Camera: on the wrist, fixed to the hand. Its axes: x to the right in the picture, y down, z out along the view.
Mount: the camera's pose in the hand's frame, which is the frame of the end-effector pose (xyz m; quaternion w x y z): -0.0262 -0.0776 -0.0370 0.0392 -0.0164 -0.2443 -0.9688
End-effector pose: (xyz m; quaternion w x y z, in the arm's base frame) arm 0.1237 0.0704 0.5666 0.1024 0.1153 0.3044 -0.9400
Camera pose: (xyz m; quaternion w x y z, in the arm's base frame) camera 0.1340 0.1572 0.5873 0.8304 0.5217 -0.1140 0.1592
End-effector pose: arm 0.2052 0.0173 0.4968 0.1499 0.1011 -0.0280 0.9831
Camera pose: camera 0.2460 0.0869 0.4571 0.9531 0.2688 0.0441 -0.1318
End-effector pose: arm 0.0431 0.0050 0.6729 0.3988 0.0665 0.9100 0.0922
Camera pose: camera 0.0297 -0.0799 0.6991 0.3283 -0.8630 0.0012 -0.3840
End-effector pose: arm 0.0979 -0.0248 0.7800 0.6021 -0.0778 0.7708 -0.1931
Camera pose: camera 0.0606 -0.0789 0.8413 0.0236 -0.8068 -0.1891 -0.5592
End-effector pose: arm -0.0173 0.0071 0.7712 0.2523 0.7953 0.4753 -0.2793
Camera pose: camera -0.0896 0.0483 0.8051 0.1315 0.5016 -0.7320 0.4418
